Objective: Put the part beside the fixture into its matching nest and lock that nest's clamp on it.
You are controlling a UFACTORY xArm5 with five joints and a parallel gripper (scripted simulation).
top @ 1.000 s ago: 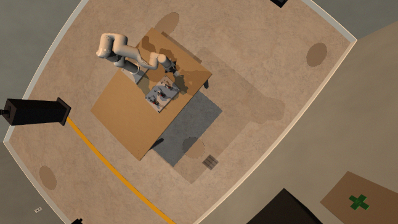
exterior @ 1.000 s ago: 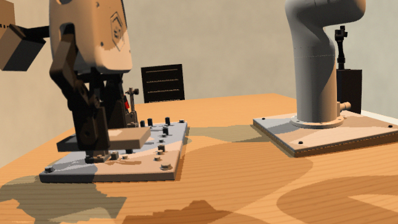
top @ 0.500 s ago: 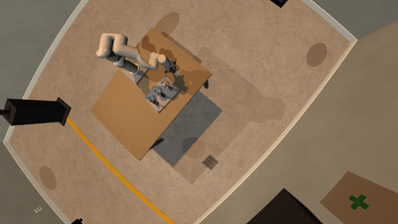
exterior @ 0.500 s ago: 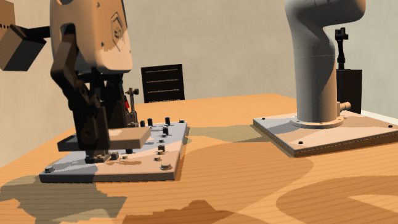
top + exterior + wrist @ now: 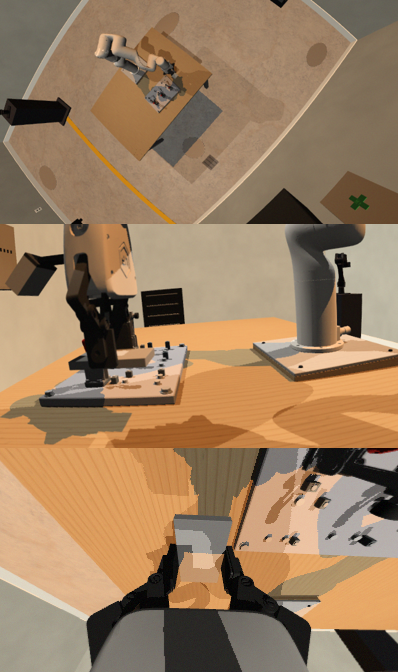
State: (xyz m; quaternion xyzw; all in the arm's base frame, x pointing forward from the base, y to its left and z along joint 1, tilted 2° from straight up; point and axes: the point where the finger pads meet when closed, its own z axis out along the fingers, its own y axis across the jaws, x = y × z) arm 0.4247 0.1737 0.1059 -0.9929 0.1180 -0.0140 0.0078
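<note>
Now: hand 5 cm short of the clamp, 15 cm to the left of it and 5 cm above it. Also, from my hand: fixture plate 25 cm to the right, 10 cm below; then flat tan part 2 cm below.
</note>
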